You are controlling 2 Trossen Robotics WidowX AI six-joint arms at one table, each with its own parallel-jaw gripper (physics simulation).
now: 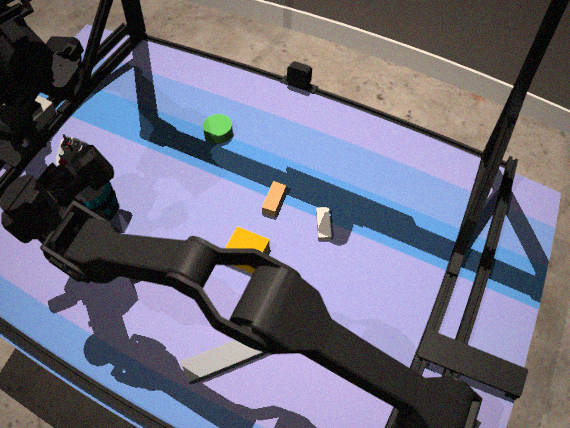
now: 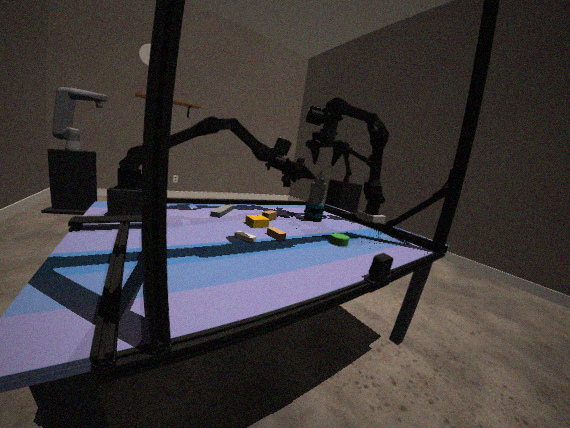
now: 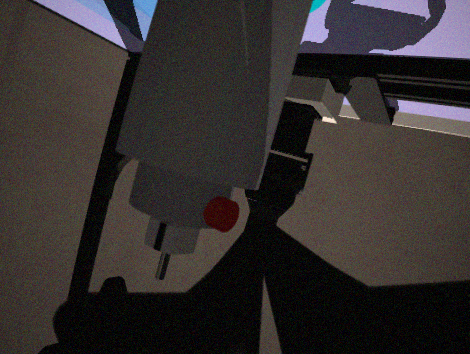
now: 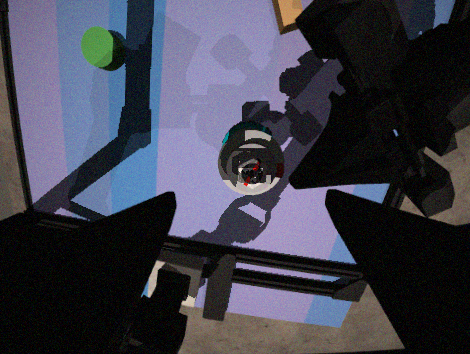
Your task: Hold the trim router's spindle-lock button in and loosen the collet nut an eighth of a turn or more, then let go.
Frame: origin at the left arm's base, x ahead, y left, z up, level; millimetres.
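Seen in the pictures: left gripper, fingertip midpoint: [image 1: 52, 165] [image 2: 315, 178] [image 3: 260, 232] [image 4: 291, 184]; right gripper, fingertip midpoint: [image 1: 58, 123] [image 2: 323, 165] [image 3: 150, 320] [image 4: 250, 197]; left arm's base, link origin: [image 2: 129, 187]; right arm's base, link origin: [image 2: 371, 213] [image 3: 297, 109] [image 4: 173, 284].
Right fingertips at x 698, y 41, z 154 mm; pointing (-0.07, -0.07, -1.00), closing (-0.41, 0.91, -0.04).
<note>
Pixels of each thing's top centre, then the offset from my right fingertips to it. "spot": a spot on its surface instead.
- trim router, top centre: [image 3: 158, 277] [image 4: 253, 179] [image 2: 321, 170] dx -5, dy +1, dz -25 mm
- collet nut, top centre: [image 3: 168, 244] [image 4: 252, 173] [image 1: 67, 141] dx -4, dy +1, dz -42 mm
- bit, surface spot: [image 3: 162, 265] spot: dx -6, dy +2, dz -32 mm
- green disc, top centre: [image 1: 217, 124] [image 4: 98, 47] [image 2: 340, 235] dx -54, dy -276, dz -213 mm
- orange block, top centre: [image 1: 274, 195] [image 2: 276, 230] dx -248, dy -223, dz -218 mm
- white block, top centre: [image 1: 323, 222] [image 2: 245, 234] dx -346, dy -242, dz -226 mm
- yellow block, top centre: [image 1: 245, 246] [image 2: 257, 217] dx -281, dy -112, dz -210 mm
- grey slab, top centre: [image 1: 231, 352] [image 2: 223, 207] dx -385, dy +38, dz -220 mm
- black box, surface spot: [image 1: 299, 75] [image 2: 376, 259] spot: dx -98, dy -478, dz -196 mm
The trim router [image 2: 316, 196] [image 3: 198, 88] [image 4: 251, 163] stands upright on its teal base [image 1: 100, 203] near the table's far edge. Its red spindle-lock button [image 3: 221, 214] [image 4: 280, 169] sits low on the grey body. The collet nut [image 3: 170, 239] and the bit [image 3: 162, 265] stick out beyond it. My left gripper [image 2: 302, 173] [image 3: 260, 232] [image 4: 291, 184] is shut, and its tip lies right beside the button; I cannot tell whether they touch. My right gripper [image 2: 326, 159] [image 4: 250, 197] is wide open and empty. It hangs above the router's top with its fingers clear of the nut.
A green disc [image 1: 217, 125] [image 2: 339, 239] [image 4: 98, 47], an orange block [image 1: 274, 199] [image 2: 276, 233], a white block [image 1: 324, 222] [image 2: 245, 236], a yellow block [image 1: 247, 242] [image 2: 257, 221] and a grey slab [image 1: 215, 358] [image 2: 221, 210] lie on the table. A black box [image 1: 299, 75] [image 2: 380, 266] sits on the table's edge. Black frame posts stand around it.
</note>
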